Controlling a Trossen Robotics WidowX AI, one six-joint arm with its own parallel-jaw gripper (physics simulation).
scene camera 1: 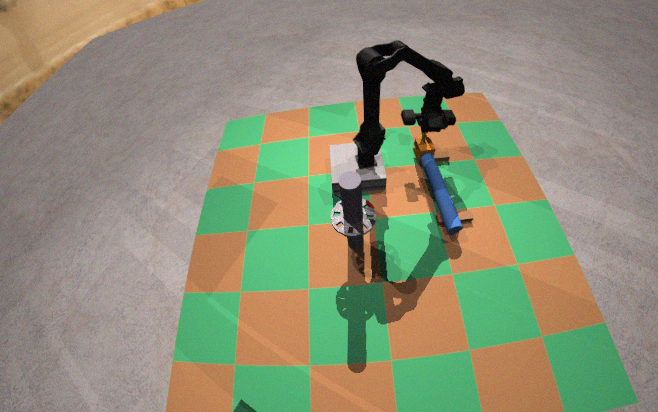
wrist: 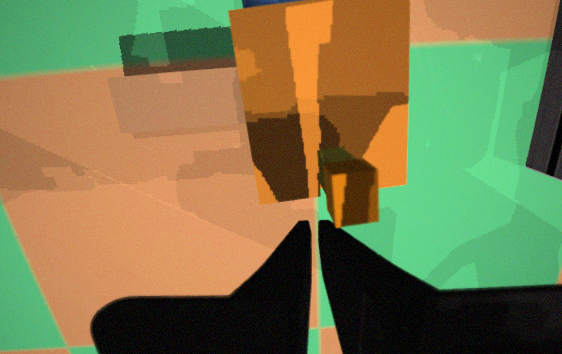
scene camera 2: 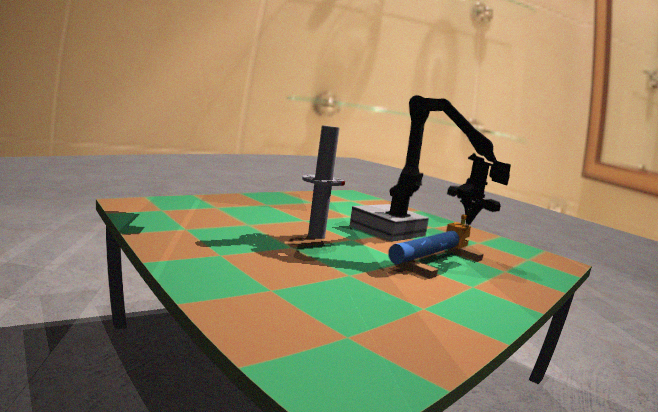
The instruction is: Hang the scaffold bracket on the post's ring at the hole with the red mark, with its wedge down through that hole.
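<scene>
The bracket lies on its side, a blue tube (scene camera 1: 441, 192) (scene camera 2: 425, 247) with an orange head (scene camera 1: 425, 146) (scene camera 2: 457, 234) (wrist: 370, 60) at the end near my gripper. A small orange peg (scene camera 2: 464, 219) (wrist: 352, 196) stands up from the head. My gripper (scene camera 1: 424, 133) (scene camera 2: 468, 223) (wrist: 313, 230) points down and is shut, with a thin empty gap between its fingertips. In the wrist view the peg is beside that gap, in front of the right fingertip. The dark post (scene camera 1: 351, 200) (scene camera 2: 327, 155) stands upright through a grey ring (scene camera 2: 308, 178), with a red mark (scene camera 1: 370, 204) (scene camera 2: 343, 183) at its rim.
Two low wooden supports lie under the bracket; the one near the tube's far end (scene camera 1: 464, 219) (scene camera 2: 425, 270) sticks out sideways. My arm's grey base (scene camera 1: 344, 160) (scene camera 2: 390, 222) stands between the post and the bracket's head end. The table is chequered green and orange.
</scene>
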